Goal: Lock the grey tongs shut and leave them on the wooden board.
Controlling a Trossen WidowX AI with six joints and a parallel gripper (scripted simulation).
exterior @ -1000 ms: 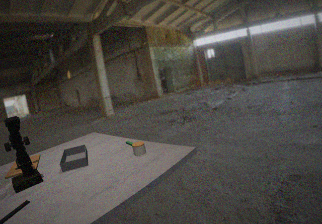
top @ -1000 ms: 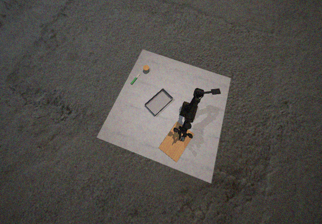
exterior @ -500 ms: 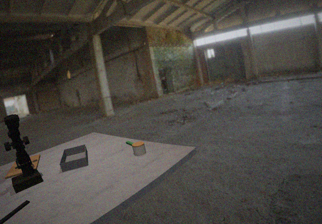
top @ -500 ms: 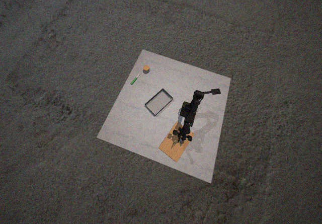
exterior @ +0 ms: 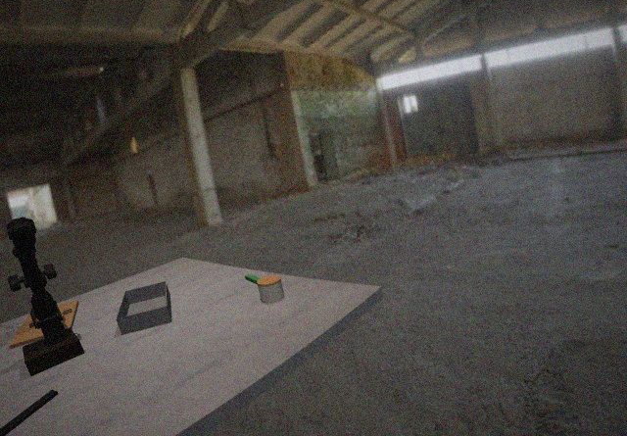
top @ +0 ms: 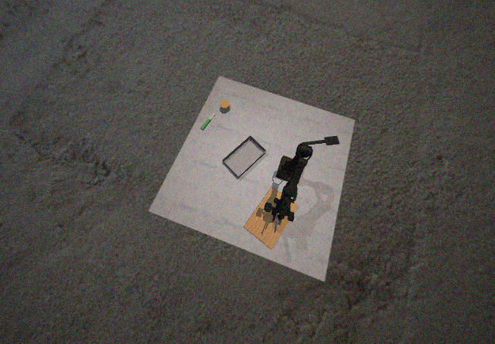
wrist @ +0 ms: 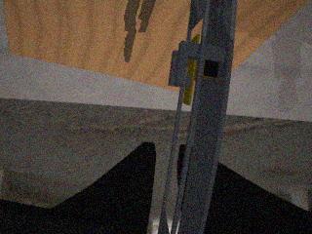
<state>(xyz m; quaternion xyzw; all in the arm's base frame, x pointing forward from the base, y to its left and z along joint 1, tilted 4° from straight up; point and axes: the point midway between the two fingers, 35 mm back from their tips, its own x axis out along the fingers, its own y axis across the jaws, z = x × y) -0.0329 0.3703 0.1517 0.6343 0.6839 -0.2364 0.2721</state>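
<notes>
Now: the wooden board 14 cm below my gripper tip and 3 cm to the right of it. From my gripper tip the other things lie so: roasting tin: 38 cm ahead, 34 cm to the right, 12 cm below; then green-handled tool: 79 cm ahead, 50 cm to the right, 14 cm below; then black spatula: 76 cm to the right, 15 cm below, 15 cm behind.
</notes>
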